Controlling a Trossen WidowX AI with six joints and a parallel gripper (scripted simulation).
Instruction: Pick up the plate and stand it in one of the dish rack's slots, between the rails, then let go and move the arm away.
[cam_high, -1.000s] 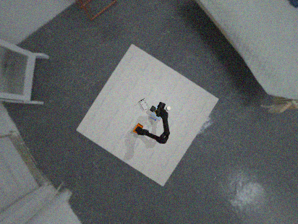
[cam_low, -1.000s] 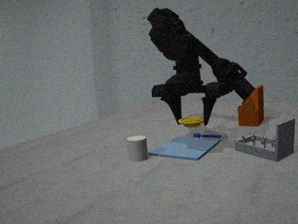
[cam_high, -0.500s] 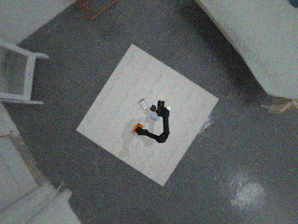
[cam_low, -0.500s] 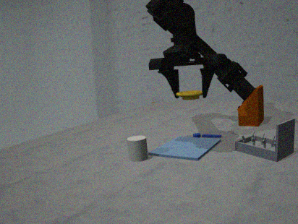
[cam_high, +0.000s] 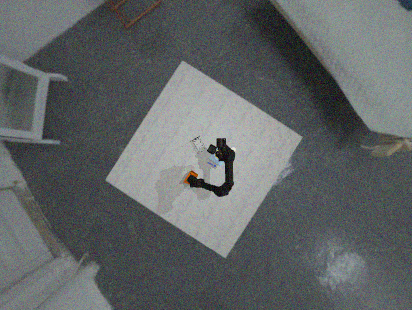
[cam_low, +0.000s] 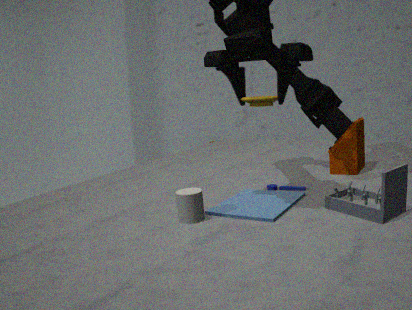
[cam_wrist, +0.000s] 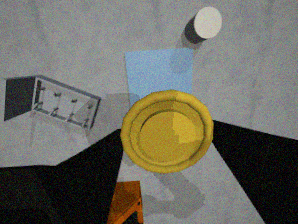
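The grey dish rack is 18 cm to the left of my gripper tip, 15 cm below it and 2 cm behind it. Round my gripper tip: light blue mat (18 cm below, 2 cm to the right); yellow plate (1 cm above); blue spoon (17 cm below, 10 cm behind, 2 cm to the right).
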